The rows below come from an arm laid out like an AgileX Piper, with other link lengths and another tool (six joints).
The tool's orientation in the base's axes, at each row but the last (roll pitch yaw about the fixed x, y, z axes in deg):
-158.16 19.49 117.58
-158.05 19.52 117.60
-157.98 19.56 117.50
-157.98 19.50 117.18
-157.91 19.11 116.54
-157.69 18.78 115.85
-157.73 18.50 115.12
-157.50 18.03 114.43
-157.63 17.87 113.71
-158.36 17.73 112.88
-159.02 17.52 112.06
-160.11 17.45 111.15
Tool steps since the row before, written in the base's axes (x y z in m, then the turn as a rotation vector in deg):
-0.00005 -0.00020 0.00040 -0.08 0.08 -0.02
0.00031 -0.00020 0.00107 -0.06 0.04 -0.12
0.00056 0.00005 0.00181 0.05 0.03 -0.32
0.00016 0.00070 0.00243 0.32 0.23 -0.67
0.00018 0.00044 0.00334 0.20 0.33 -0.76
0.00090 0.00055 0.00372 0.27 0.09 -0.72
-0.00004 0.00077 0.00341 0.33 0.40 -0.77
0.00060 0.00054 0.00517 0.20 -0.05 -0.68
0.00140 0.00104 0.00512 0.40 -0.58 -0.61
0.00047 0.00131 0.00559 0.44 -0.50 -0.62
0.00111 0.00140 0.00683 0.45 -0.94 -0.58
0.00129 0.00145 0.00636 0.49 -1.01 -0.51
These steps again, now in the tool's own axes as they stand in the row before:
-0.00028 -0.00025 -0.00025 0.11 -0.04 0.00
-0.00066 -0.00017 -0.00090 0.10 0.00 0.10
-0.00081 -0.00013 -0.00171 0.11 0.17 0.26
-0.00029 -0.00050 -0.00247 0.28 0.59 0.42
-0.00080 -0.00089 -0.00315 0.44 0.55 0.48
-0.00110 -0.00038 -0.00369 0.20 0.52 0.53
-0.00040 -0.00104 -0.00331 0.45 0.68 0.43
-0.00137 -0.00120 -0.00491 0.09 0.41 0.57
-0.00120 -0.00033 -0.00526 -0.47 0.42 0.68
-0.00073 -0.00120 -0.00559 -0.41 0.48 0.65
-0.00122 -0.00098 -0.00689 -0.82 0.37 0.79
-0.00106 -0.00053 -0.00654 -0.91 0.37 0.74

